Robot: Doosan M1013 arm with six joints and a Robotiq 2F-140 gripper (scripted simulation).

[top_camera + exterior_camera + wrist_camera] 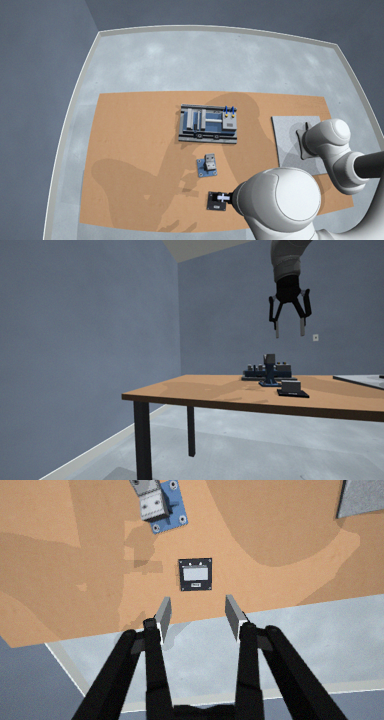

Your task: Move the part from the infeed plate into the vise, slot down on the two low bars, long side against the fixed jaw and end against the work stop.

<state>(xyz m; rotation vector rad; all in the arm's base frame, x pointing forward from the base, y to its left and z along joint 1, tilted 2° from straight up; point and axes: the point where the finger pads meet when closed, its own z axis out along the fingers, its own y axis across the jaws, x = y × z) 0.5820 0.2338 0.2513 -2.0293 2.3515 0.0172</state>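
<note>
The part is 22 cm below my hand. Also, from my hand: work stop (10 cm ahead, 33 cm to the right, 16 cm below); then V-block post (5 cm ahead, 16 cm to the right, 19 cm below); then black infeed plate (1 cm to the left, 25 cm below).
</note>
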